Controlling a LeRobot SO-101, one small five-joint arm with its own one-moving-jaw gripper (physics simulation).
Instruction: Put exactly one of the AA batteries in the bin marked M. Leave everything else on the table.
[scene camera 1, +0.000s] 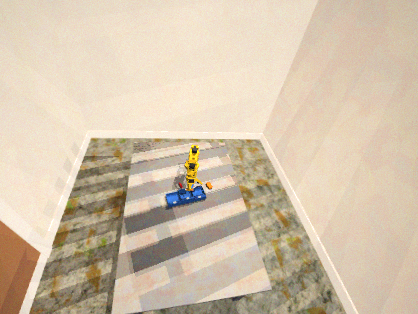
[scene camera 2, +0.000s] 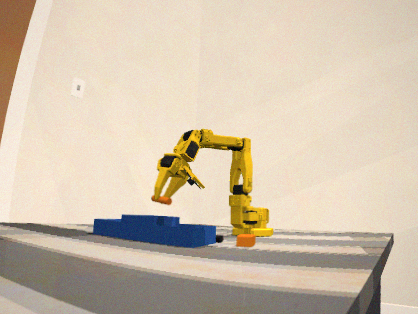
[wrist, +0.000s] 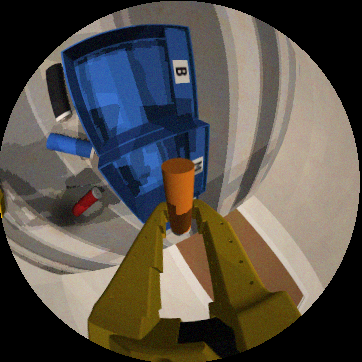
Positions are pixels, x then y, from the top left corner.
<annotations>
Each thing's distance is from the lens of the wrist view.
blue bin tray (wrist: 133, 88): 0.11 m
blue battery (wrist: 58, 142): 0.11 m
orange cylindrical battery (wrist: 177, 173): 0.04 m
The marked spots on the blue bin tray and the orange cylindrical battery are 0.08 m apart.
</annotations>
